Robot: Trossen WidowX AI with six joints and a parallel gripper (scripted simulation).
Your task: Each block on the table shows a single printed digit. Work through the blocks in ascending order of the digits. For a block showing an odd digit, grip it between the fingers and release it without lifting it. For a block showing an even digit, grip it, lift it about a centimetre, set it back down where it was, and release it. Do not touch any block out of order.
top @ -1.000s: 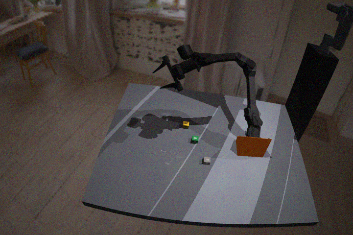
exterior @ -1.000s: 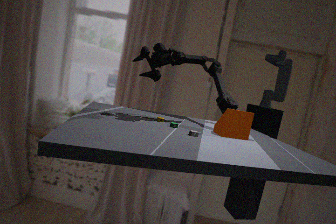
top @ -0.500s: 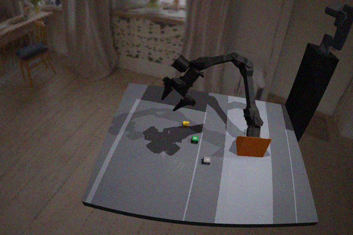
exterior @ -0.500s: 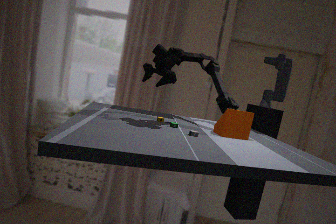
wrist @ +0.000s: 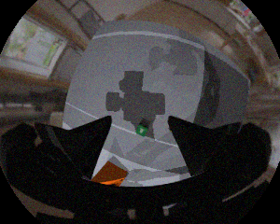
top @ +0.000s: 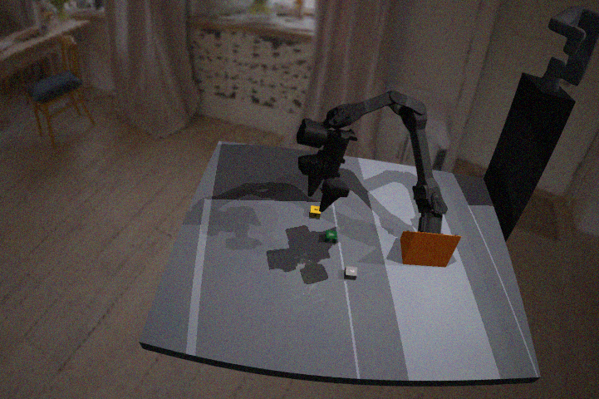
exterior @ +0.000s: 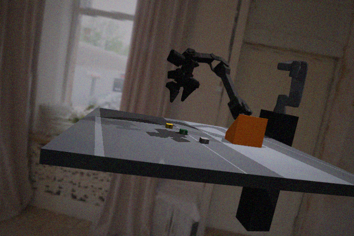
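My gripper tip is 10 mm past the yellow block, 110 mm to the left of it and 130 mm above it. Also, from my gripper tip: white block: 120 mm behind, 130 mm to the left, 130 mm below; green block: 60 mm behind, 10 mm to the right, 130 mm below.
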